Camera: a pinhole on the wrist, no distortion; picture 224 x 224 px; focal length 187.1 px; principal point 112.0 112.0 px. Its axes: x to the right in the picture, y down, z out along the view. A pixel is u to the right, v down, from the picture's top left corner.
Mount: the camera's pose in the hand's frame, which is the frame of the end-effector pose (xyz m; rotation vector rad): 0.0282 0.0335 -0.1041 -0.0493 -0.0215 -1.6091
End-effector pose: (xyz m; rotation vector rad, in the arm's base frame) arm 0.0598 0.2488 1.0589 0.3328 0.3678 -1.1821
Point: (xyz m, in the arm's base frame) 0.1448 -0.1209 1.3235
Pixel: 142 179
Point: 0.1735 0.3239 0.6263
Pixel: behind the camera
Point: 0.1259 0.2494 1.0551
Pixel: 72 98
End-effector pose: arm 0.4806 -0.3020 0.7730 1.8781 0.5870 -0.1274
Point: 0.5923 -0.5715 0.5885
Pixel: 149 129
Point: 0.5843 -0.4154 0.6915
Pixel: 137 148
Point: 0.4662 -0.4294 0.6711
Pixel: 191 77
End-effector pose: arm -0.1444 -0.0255 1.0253 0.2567 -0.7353 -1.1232
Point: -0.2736 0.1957 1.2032
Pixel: 90 12
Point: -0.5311 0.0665 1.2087
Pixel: 188 64
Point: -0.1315 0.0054 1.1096
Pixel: 82 86
